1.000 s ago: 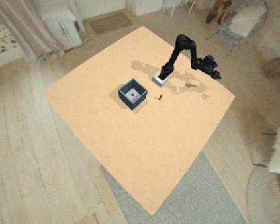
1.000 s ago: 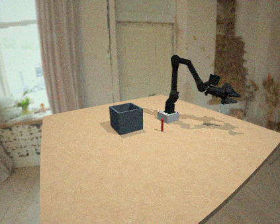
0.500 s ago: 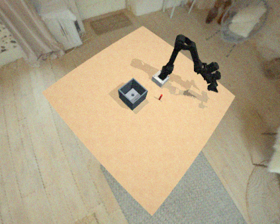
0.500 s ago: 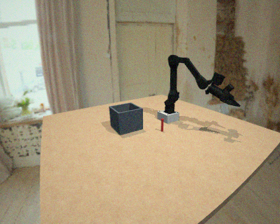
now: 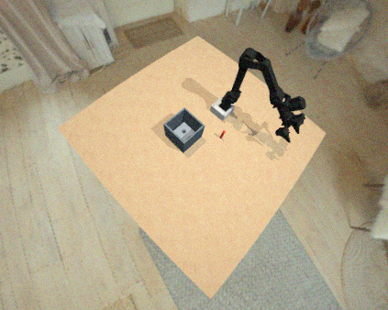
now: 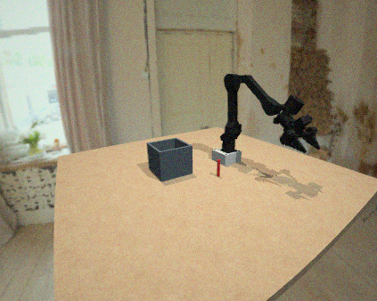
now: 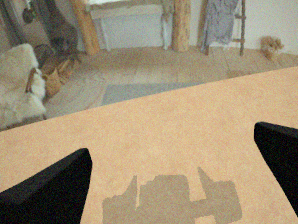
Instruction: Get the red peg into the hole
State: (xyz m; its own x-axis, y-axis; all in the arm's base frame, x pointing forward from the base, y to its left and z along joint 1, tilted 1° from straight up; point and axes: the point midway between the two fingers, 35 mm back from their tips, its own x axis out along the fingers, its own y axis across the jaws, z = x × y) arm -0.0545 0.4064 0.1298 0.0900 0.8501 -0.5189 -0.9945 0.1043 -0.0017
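My gripper tip is now 31 cm to the left of the red peg, 21 cm short of it and 13 cm above it. From my gripper tip the other things lie so: light grey plate 48 cm to the right, 38 cm ahead, 13 cm below.
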